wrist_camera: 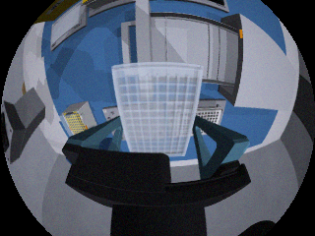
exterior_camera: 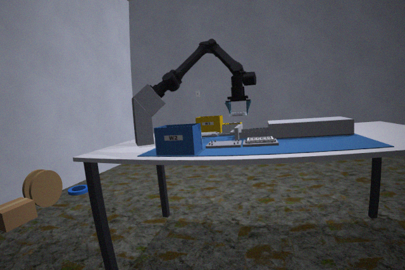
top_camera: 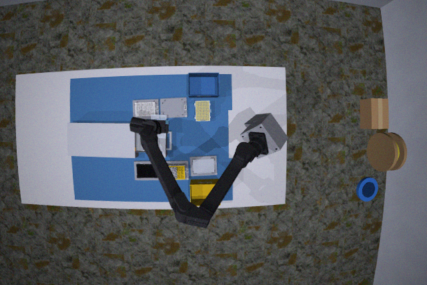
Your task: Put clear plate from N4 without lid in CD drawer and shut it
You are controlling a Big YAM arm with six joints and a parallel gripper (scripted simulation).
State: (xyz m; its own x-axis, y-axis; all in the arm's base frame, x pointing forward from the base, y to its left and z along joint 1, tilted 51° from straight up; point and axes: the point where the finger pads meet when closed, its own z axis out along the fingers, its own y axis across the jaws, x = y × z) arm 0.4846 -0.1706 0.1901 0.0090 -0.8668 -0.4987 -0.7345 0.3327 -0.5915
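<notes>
Now: the drawer 10 cm ahead of my hand, 9 cm to the left of it and 12 cm below it. The rest, counted from my hand: cooler CD (23 cm ahead, 10 cm to the left, 11 cm below); grey nest (6 cm behind, 11 cm to the right, 14 cm below); clear plate (right at my hand).
</notes>
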